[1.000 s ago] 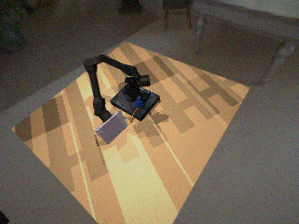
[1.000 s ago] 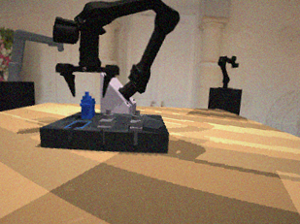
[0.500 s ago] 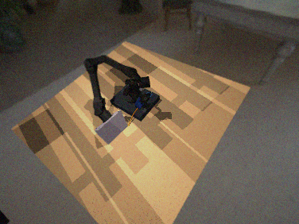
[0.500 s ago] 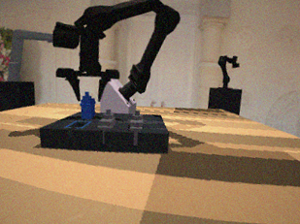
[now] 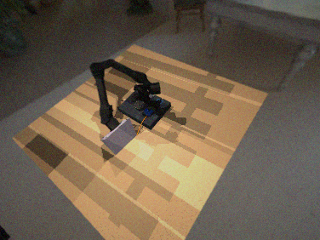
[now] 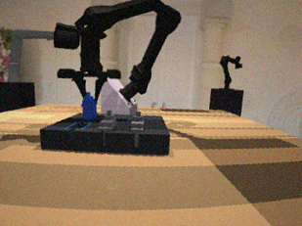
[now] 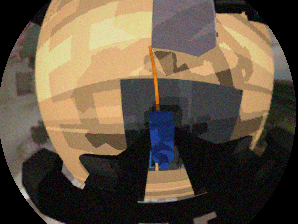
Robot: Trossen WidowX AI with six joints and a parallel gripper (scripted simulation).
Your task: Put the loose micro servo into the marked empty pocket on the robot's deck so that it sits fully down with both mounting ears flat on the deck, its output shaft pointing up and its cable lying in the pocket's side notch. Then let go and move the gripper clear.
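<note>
My gripper tip is 10 mm short of the dark deck, 80 mm to the right of it and 70 mm above it.
</note>
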